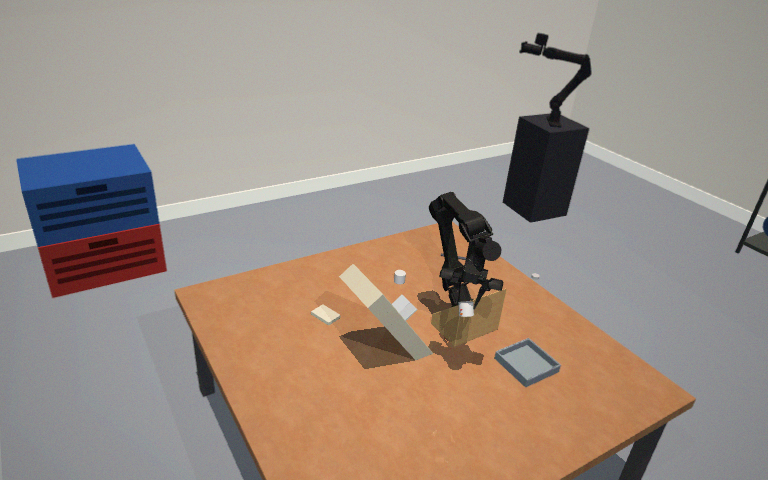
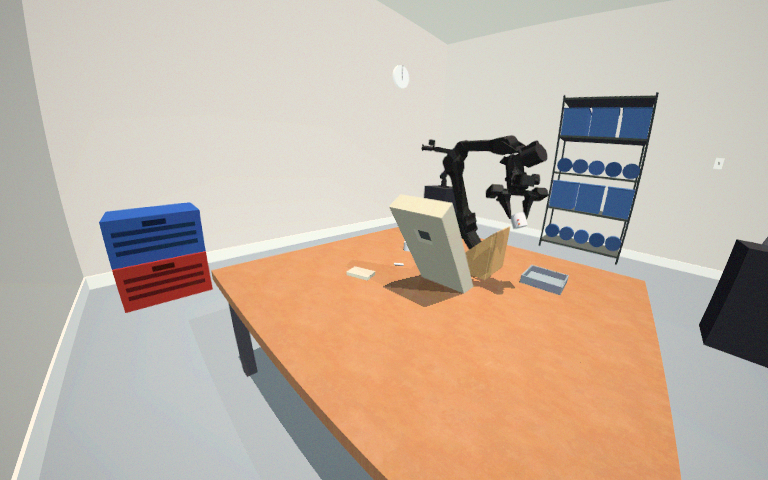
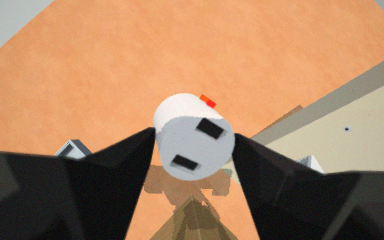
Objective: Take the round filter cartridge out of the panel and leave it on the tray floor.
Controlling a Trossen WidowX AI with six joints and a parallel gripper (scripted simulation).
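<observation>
My gripper tip is 260 mm above the grey-blue tray, 250 mm past it and 60 mm to the right of it. Also, from my gripper tip: grey bracket 190 mm to the right, 130 mm below, 110 mm ahead; beige service panel 180 mm to the right, 160 mm ahead, 110 mm below; round white filter cartridge right at my gripper tip.
</observation>
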